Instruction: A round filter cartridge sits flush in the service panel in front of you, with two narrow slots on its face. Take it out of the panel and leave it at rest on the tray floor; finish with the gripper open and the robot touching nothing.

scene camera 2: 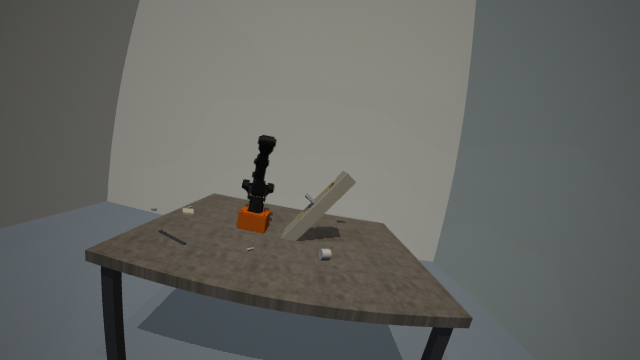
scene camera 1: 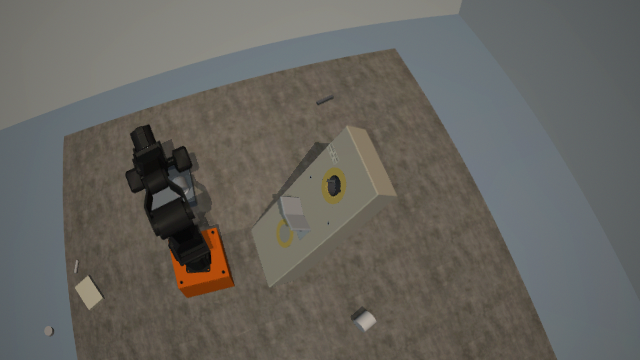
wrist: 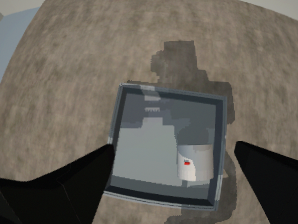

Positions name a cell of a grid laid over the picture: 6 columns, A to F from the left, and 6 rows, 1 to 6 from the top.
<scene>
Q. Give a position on a beige service panel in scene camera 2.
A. D4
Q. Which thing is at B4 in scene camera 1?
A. A grey-blue square tray.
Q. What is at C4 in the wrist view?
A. A grey-blue square tray.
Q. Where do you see a round filter cartridge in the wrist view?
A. At D5
</scene>
